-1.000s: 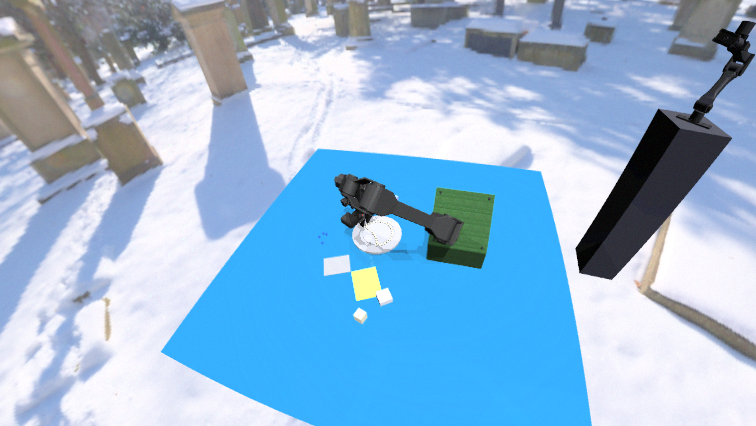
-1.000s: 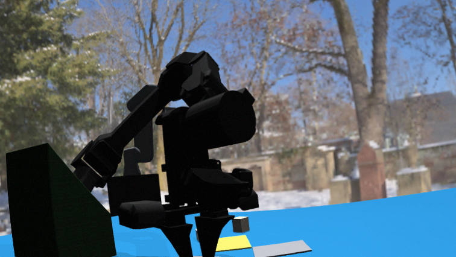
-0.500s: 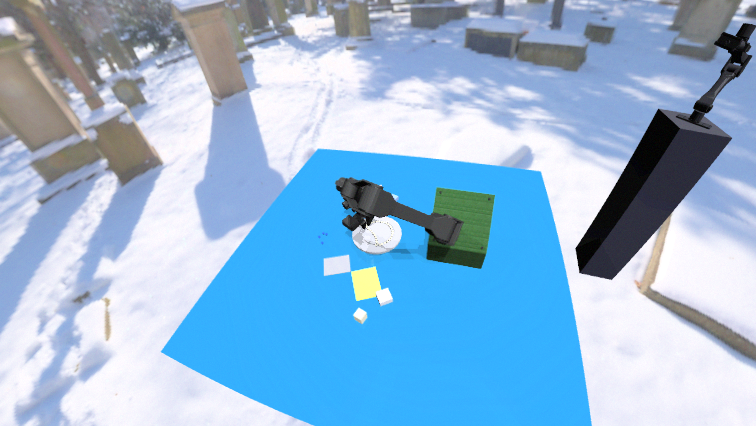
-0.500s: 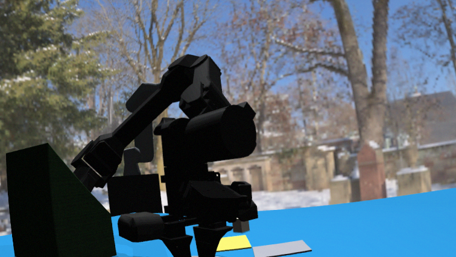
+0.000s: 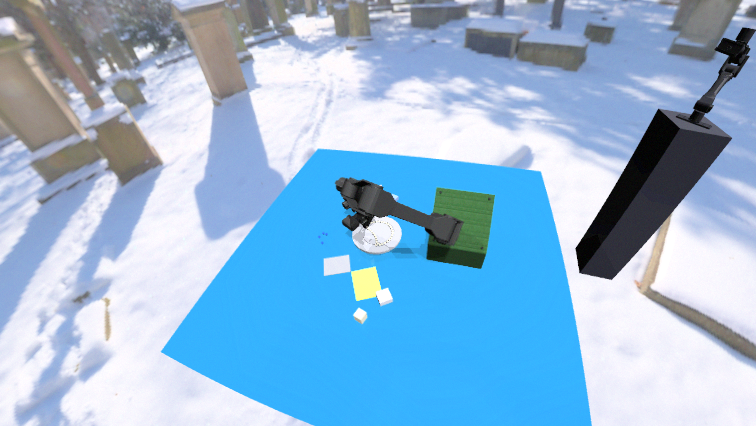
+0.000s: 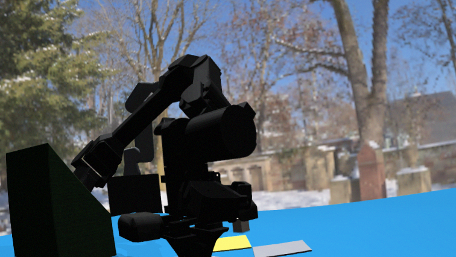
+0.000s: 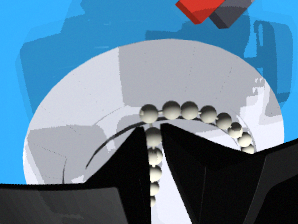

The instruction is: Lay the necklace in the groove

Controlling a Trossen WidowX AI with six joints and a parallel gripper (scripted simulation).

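Now: the round white bead board 5 cm behind my gripper tip, 1 cm to the left of it and 1 cm below it. The rest, counted from my gripper tip: yellow tile: 10 cm behind, 24 cm to the left, 1 cm below; then red object: 6 cm ahead, 10 cm to the right, 1 cm below; then grey tile: 4 cm ahead, 20 cm to the left, 1 cm below.
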